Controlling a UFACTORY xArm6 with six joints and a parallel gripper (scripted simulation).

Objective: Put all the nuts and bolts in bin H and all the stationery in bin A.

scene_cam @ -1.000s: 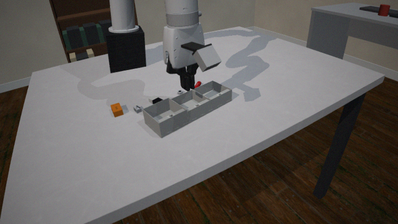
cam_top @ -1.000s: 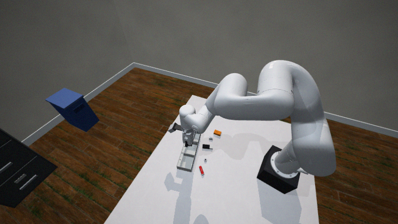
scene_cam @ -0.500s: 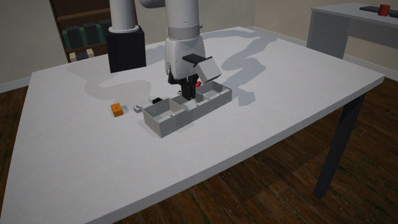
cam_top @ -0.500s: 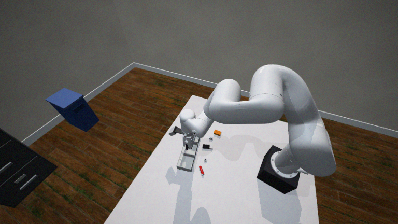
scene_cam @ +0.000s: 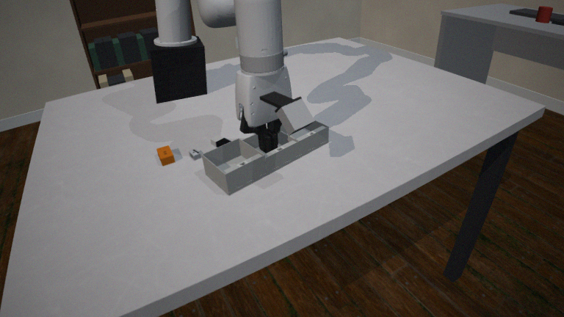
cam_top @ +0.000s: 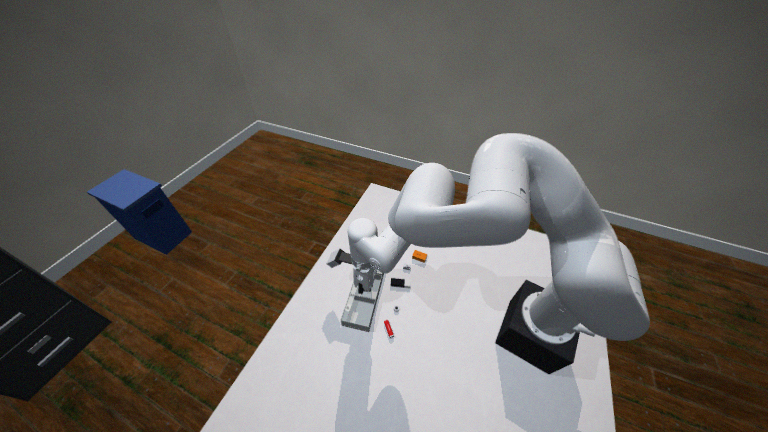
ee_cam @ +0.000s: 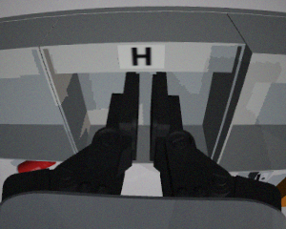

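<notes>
The grey three-compartment bin row is 10 mm below my hand. Also, from my hand: hex nut: 110 mm behind, 30 mm below, 20 mm to the left; then black block: 100 mm behind, 60 mm to the right, 30 mm below; then red cylindrical marker: 110 mm behind, 90 mm to the left, 30 mm below.
</notes>
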